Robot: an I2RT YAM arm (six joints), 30 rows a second.
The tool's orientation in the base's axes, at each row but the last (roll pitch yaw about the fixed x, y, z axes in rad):
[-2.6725 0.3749 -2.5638]
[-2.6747 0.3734 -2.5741]
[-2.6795 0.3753 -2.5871]
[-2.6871 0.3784 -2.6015]
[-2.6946 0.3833 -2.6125]
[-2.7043 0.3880 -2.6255]
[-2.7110 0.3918 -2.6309]
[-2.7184 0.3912 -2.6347]
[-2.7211 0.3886 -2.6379]
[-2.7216 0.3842 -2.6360]
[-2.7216 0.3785 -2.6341]
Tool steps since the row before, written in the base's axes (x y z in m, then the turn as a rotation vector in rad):
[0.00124 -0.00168 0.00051 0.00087 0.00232 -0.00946]
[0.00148 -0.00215 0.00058 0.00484 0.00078 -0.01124]
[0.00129 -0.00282 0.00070 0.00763 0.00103 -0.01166]
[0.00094 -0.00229 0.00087 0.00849 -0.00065 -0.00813]
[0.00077 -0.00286 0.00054 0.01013 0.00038 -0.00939]
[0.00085 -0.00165 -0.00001 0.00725 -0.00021 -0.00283]
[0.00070 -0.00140 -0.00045 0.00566 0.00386 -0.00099]
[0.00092 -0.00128 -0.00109 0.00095 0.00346 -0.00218]
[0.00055 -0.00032 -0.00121 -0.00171 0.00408 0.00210]
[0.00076 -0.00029 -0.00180 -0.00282 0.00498 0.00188]
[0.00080 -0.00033 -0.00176 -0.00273 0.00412 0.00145]
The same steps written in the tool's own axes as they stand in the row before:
[-0.00030 -0.00205 0.00056 0.00161 0.00562 0.00784]
[-0.00030 -0.00256 0.00072 -0.00009 0.00371 0.01169]
[0.00010 -0.00311 0.00066 -0.00227 0.00317 0.01342]
[0.00002 -0.00261 0.00022 -0.00345 0.00002 0.01126]
[0.00052 -0.00292 0.00052 -0.00478 0.00089 0.01294]
[0.00007 -0.00169 0.00077 -0.00467 -0.00130 0.00609]
[0.00024 -0.00126 0.00101 -0.00593 0.00202 0.00295]
[0.00025 -0.00099 0.00163 -0.00149 0.00356 0.00166]
[0.00016 0.00001 0.00136 -0.00123 0.00330 -0.00341]
[0.00019 0.00019 0.00196 -0.00065 0.00451 -0.00394]
[0.00015 0.00013 0.00195 -0.00018 0.00389 -0.00337]

